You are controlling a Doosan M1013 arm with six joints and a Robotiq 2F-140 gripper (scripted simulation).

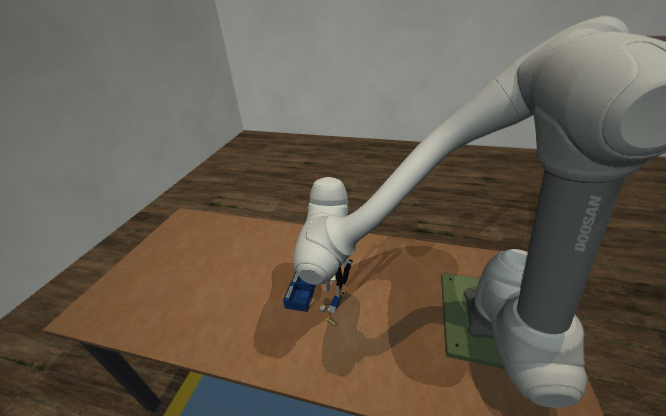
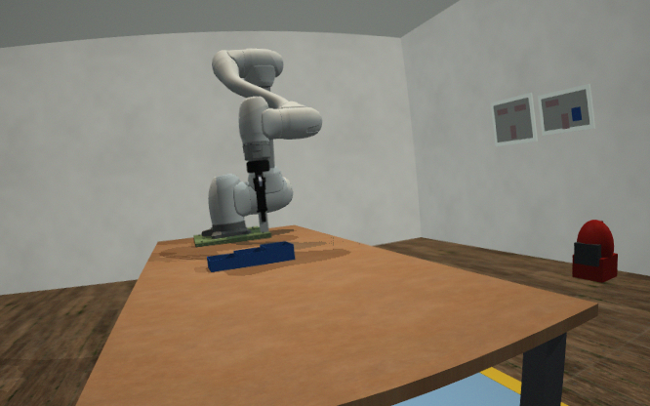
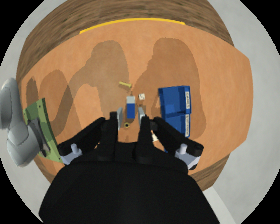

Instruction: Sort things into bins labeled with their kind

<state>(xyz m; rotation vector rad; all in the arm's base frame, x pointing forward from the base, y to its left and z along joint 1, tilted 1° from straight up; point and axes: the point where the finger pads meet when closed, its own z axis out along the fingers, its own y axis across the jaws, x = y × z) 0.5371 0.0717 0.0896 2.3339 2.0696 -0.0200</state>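
My gripper is now 14 cm short of the long blue bin, 8 cm to the left of it and 8 cm above it. Also, from my hand: brass bolt (7 cm to the left, 10 cm below); then brass nut (2 cm behind, 5 cm to the right, 10 cm below); then white flat part (5 cm ahead, 11 cm to the right, 10 cm below).
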